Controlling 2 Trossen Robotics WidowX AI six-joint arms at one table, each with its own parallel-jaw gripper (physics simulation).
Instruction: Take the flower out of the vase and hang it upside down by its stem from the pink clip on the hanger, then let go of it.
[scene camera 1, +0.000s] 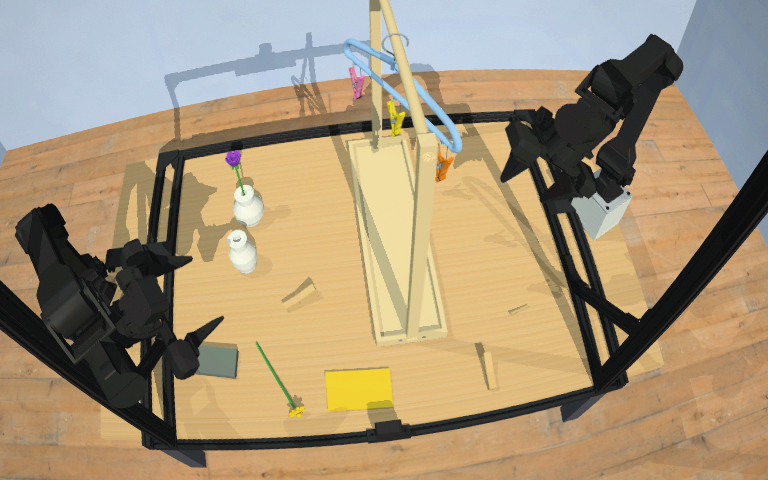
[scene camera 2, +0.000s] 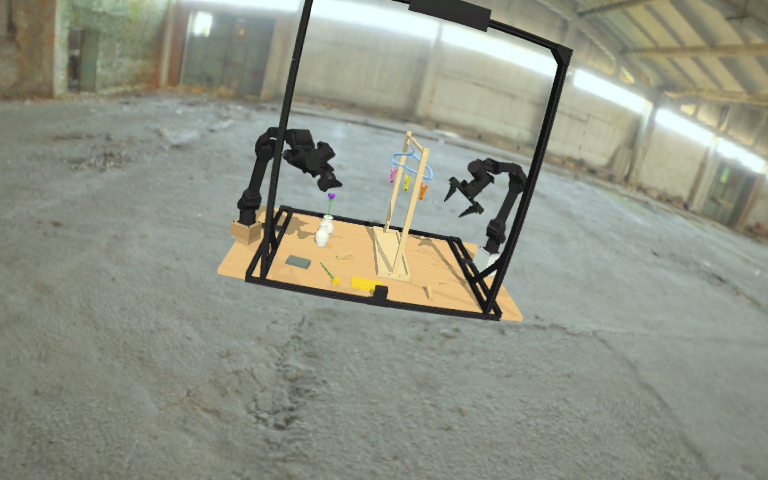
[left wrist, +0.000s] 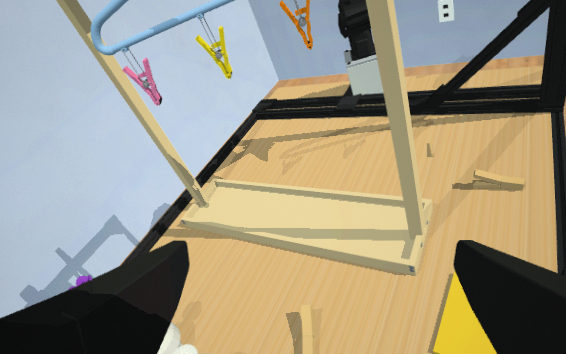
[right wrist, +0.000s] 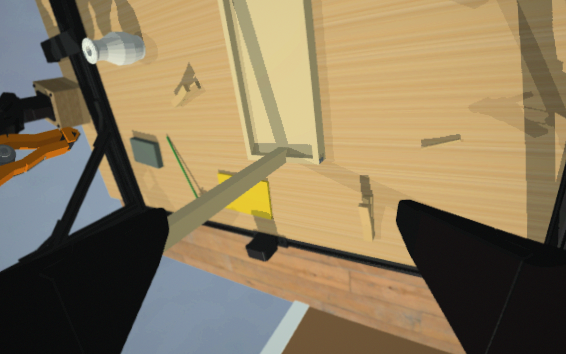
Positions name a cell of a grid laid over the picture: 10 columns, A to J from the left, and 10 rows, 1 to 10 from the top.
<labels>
my left gripper: scene camera 1 C6; scene camera 2 E4; left wrist F8; not seen in the right wrist view (out of frame)
</labels>
